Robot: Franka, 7 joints.
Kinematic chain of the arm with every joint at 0, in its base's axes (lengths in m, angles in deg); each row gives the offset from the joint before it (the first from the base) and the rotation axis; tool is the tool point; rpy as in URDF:
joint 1: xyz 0 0 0.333 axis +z
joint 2: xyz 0 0 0 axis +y
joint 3: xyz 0 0 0.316 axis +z
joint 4: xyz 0.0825 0 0 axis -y
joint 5: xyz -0.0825 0 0.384 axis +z
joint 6: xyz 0 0 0 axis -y
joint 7: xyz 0.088 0 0 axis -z
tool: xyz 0 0 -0.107 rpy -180 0 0
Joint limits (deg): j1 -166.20..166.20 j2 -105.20..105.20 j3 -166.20..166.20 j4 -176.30..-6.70 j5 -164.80..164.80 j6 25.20..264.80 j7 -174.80..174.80
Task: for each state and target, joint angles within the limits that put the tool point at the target. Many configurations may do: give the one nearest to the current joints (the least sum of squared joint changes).
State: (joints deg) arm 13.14 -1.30 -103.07 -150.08 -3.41 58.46 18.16
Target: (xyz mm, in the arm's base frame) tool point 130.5 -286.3 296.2
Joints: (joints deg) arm 24.96 -2.72 -91.49 -139.64 1.67 65.21 18.16
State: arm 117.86 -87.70 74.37 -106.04 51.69 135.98 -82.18
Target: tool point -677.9 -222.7 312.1
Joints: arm 76.57 -95.37 88.34 -92.34 51.94 138.74 -82.18
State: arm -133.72 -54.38 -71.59 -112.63 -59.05 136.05 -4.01
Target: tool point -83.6 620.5 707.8
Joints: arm -148.03 -59.75 -71.09 -88.49 -59.12 139.88 -4.01
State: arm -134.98 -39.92 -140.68 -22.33 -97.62 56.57 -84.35
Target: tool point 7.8 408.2 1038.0
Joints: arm -109.64 -13.06 -124.39 -30.75 -103.19 88.57 -84.35
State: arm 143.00 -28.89 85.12 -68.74 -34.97 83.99 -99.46
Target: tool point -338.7 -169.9 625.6
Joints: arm 137.35 -36.87 60.54 -108.93 -31.44 56.41 -99.46
